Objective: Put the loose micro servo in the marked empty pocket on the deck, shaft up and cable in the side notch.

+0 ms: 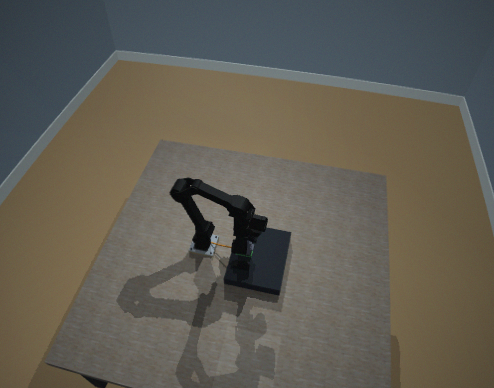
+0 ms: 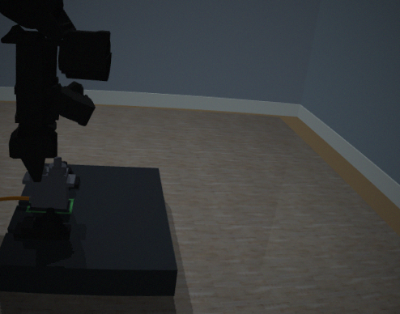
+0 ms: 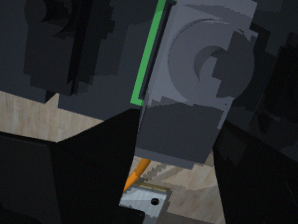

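Right now the dark deck is 13 cm ahead of my gripper tip and 7 cm below it.
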